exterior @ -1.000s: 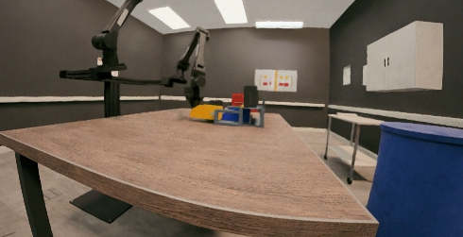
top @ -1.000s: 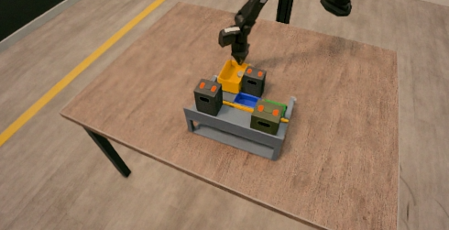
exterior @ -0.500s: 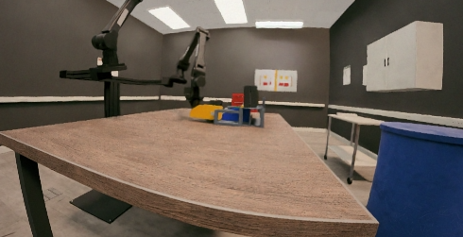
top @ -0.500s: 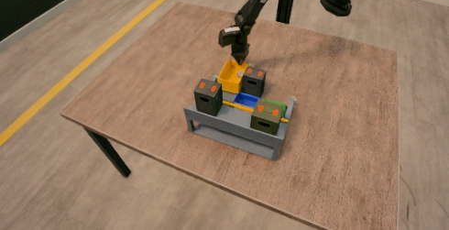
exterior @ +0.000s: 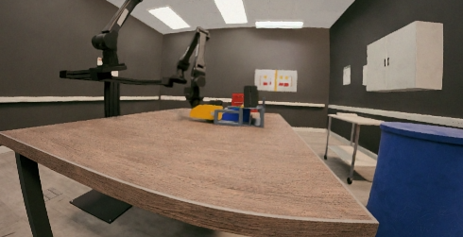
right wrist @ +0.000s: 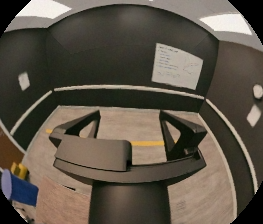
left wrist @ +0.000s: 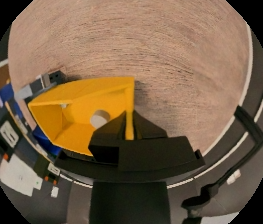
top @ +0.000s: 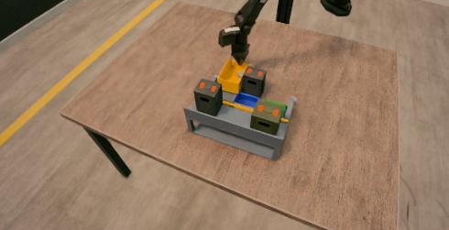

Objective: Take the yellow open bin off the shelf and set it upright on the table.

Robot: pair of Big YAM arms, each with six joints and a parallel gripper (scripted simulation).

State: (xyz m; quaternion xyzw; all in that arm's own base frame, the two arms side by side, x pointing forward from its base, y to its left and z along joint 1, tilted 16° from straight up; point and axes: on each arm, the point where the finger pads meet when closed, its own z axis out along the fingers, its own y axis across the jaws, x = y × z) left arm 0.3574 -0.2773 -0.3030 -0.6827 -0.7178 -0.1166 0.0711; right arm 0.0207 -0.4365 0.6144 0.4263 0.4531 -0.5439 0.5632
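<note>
My left gripper is now 80 mm short of the yellow open bin and 10 mm to the right of it. The rest, counted from my left hand: grey shelf 260 mm ahead, 140 mm to the left, 10 mm above; dark lidded bin 100 mm ahead, 110 mm to the left, 10 mm above.
</note>
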